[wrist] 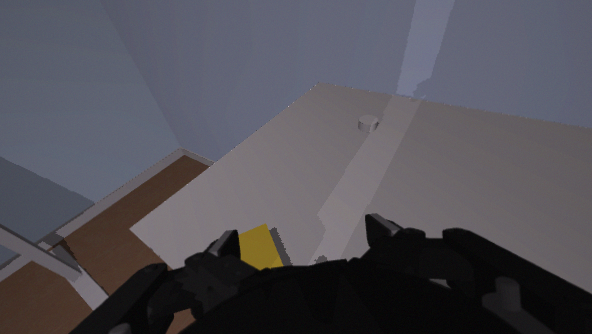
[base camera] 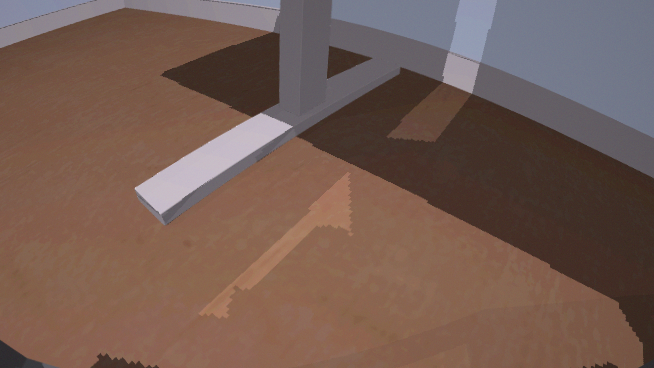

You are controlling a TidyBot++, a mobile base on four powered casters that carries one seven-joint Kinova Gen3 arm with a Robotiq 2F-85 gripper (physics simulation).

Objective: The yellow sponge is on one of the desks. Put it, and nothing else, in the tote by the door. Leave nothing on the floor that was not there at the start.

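Frame: origin at the arm's base, x left, y ahead, z down, level; centimetres.
Seen in the pictures: gripper, fingertip midpoint: [wrist: 303, 236].
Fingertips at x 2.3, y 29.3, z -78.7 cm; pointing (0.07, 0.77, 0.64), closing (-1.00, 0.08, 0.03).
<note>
Pixels of each thing's top centre, then the offset from my fingertips to it. "pt": a spot on its surface instead. Level surfaces: height alone.
- yellow sponge, top centre: [wrist: 256, 256] dx +8.0, dy +8.2, dz +18.9 cm
- light desk top, surface height: dz +23.4 cm
- small pale round object, top centre: [wrist: 368, 119] dx -18.1, dy +46.5, dz +21.0 cm
- desk leg, surface spot: [base camera: 305, 60] pt dx +2.3, dy +37.5, dz +105.1 cm
- brown floor, surface height: dz +118.3 cm
The yellow sponge [wrist: 260, 245] lies on the light desk top [wrist: 240, 185] in the wrist view, low and left of the middle. Its lower part is hidden behind my gripper. My gripper [wrist: 303, 236] is open and empty, with its left fingertip overlapping the sponge's left side in the picture. The height of the fingers above the desk is hard to tell. The sponge and the gripper do not show in the base camera view. The tote and the door do not show in either view.
A small pale round object [wrist: 368, 123] stands on the desk towards its far edge. Blue-grey walls rise behind the desk. In the base camera view, a desk leg [base camera: 305, 60] rises from its long foot bar [base camera: 215, 167] on the brown floor [base camera: 100, 270], near a wall [base camera: 565, 50].
</note>
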